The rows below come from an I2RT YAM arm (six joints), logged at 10 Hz.
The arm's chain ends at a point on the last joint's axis. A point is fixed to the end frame.
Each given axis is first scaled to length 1.
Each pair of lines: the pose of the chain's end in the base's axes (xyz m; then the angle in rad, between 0 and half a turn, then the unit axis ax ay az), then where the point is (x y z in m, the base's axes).
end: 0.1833, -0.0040, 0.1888, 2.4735, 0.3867, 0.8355, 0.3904
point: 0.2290 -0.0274 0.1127
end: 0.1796, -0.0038, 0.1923, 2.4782, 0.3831, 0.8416, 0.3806
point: 0.2246 -0.0285 0.1161
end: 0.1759, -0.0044, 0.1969, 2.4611, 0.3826, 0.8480, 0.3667
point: 0.2207 -0.0319 0.1216
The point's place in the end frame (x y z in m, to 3 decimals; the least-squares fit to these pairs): -0.024 -0.058 0.067
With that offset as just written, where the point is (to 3 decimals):
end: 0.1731, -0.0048, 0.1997, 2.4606, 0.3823, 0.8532, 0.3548
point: 0.217 -0.034 0.125
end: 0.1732, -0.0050, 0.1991, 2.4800, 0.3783, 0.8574, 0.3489
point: 0.216 -0.034 0.123
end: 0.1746, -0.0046, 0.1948, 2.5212, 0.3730, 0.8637, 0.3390
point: 0.215 -0.034 0.117
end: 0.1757, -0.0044, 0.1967, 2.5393, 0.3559, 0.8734, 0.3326
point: 0.216 -0.033 0.119
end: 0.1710, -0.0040, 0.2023, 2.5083, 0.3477, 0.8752, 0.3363
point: 0.214 -0.034 0.127
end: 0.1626, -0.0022, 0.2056, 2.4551, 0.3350, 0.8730, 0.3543
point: 0.211 -0.031 0.133
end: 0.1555, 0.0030, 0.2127, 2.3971, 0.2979, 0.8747, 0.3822
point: 0.211 -0.023 0.145
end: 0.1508, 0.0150, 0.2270, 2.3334, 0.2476, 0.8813, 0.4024
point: 0.214 -0.009 0.165
